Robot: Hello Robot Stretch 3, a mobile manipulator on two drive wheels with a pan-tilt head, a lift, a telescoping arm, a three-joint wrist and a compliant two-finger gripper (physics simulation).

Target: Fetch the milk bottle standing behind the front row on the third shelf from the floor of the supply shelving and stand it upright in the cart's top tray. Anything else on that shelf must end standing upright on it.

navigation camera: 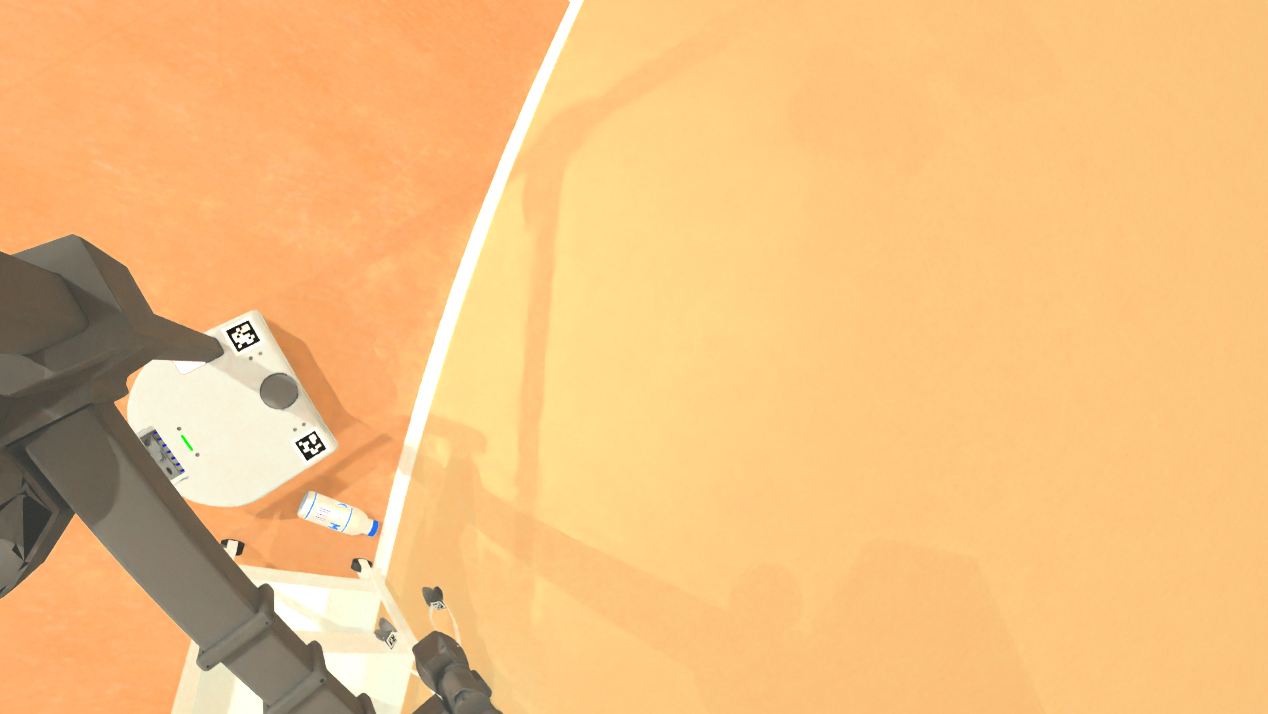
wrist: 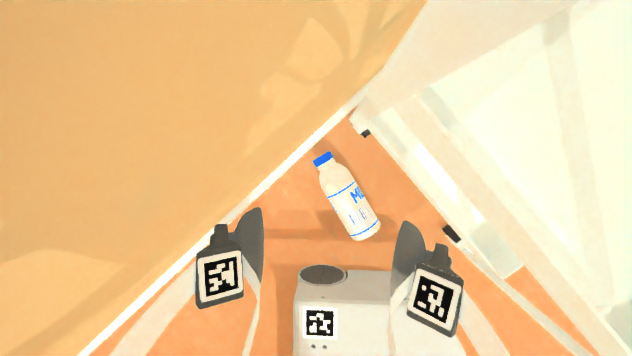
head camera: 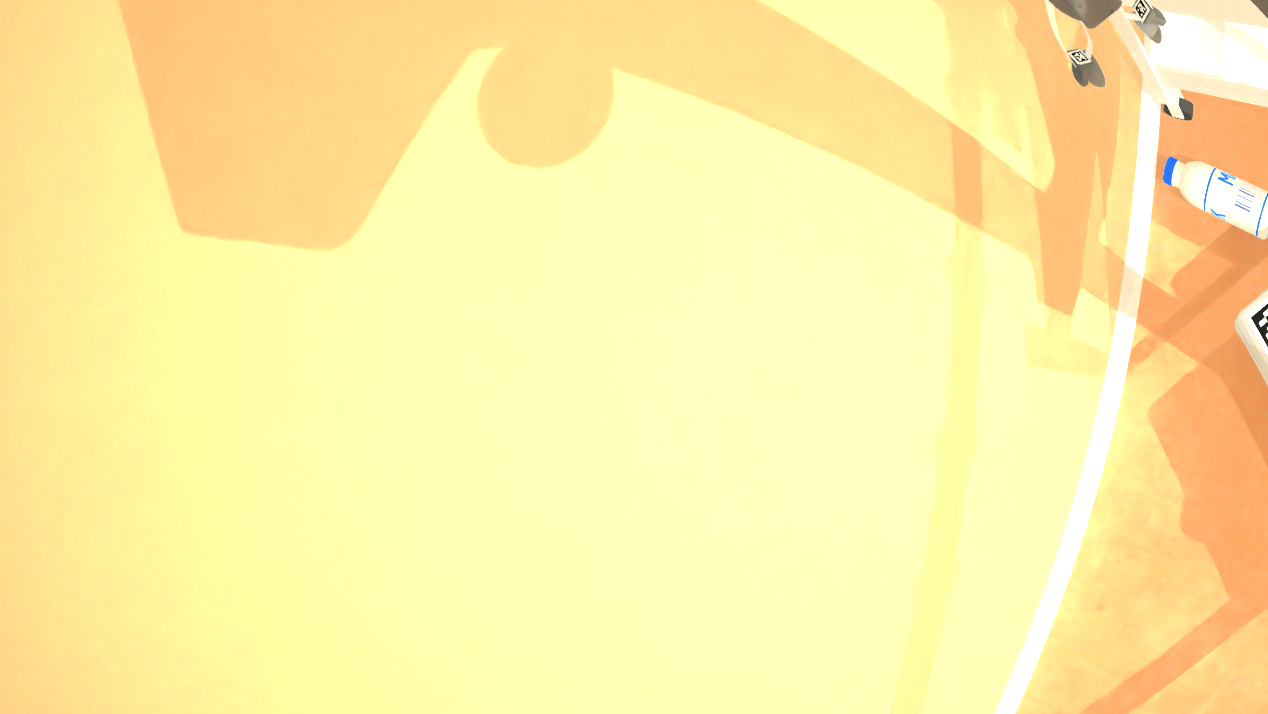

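Where they show: gripper, fingertip midpoint: [navigation camera: 406,607] [wrist: 328,238] [head camera: 1123,55]; robot's base, origin of the base link: [navigation camera: 278,388] [wrist: 322,334].
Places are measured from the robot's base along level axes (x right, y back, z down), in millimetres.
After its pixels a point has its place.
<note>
A white milk bottle with a blue cap [head camera: 1228,196] @(x 317, y 51, z -67 mm) [navigation camera: 335,514] @(x 315, y 47, z -66 mm) [wrist: 350,202] @(x 327, y 55, z -67 mm) lies on its side on the orange floor, between my base and the cart, with its cap toward the wall. My gripper [head camera: 1118,46] @(x 392, y 21, z -482 mm) [navigation camera: 409,612] @(x 392, y 21, z -482 mm) [wrist: 328,238] @(x 392, y 21, z -482 mm) is open, with its fingers well apart and nothing between them. It hangs high above the floor, beside the corner of the cart near the wall. The white wheeled cart [head camera: 1215,81] @(x 411, y 128, z -193 mm) [navigation camera: 332,582] @(x 408, y 132, z -168 mm) [wrist: 480,175] @(x 429, y 113, z -466 mm) shows in part, and my arm hides some of it in the navigation view. The supply shelving and its third shelf cannot be made out.
My white base [navigation camera: 230,470] @(x 88, y 155, z -160 mm) [wrist: 365,295] @(x 170, y 82, z -133 mm) stands on the floor close to the bottle. A pale orange-yellow wall [head camera: 621,443] @(x 183, y -313, z -975 mm) [navigation camera: 887,354] @(x 132, y -367, z -1126 mm) [wrist: 125,125] @(x 454, y -24, z -590 mm) with a white skirting strip [head camera: 1100,425] @(x 178, y -303, z -90 mm) [navigation camera: 452,310] @(x 28, y -459, z -74 mm) [wrist: 295,157] @(x 416, y -50, z -90 mm) runs past the bottle and the cart. Shadows fall across it.
</note>
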